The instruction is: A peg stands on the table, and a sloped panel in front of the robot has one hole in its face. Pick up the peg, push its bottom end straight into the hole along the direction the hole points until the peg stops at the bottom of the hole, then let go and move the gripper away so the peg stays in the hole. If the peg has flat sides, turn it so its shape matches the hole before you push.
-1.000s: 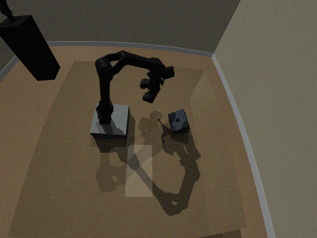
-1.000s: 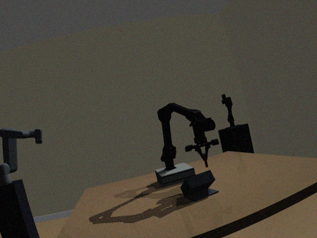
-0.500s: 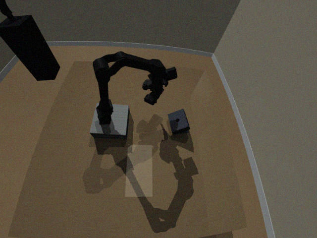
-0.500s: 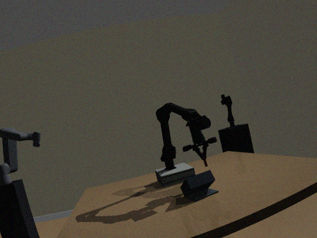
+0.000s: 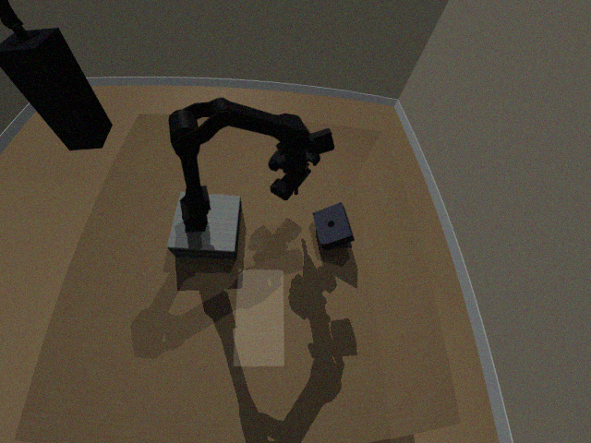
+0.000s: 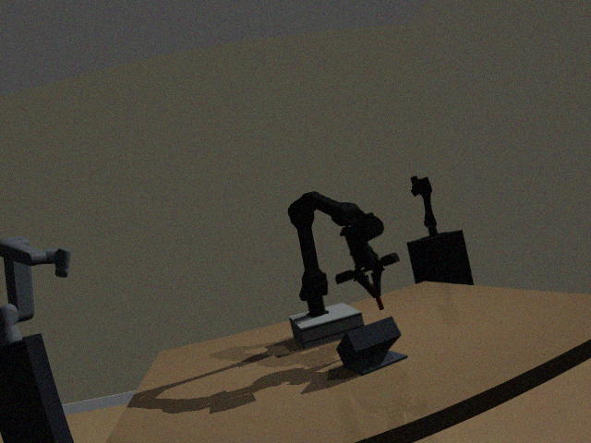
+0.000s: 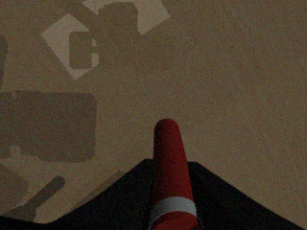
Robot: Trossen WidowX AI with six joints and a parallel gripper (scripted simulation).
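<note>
My gripper tip is now 13 cm short of the sloped panel, 11 cm to the left of it and 8 cm above it. The rest, counted from my gripper tip: red round peg 2 cm above.
</note>
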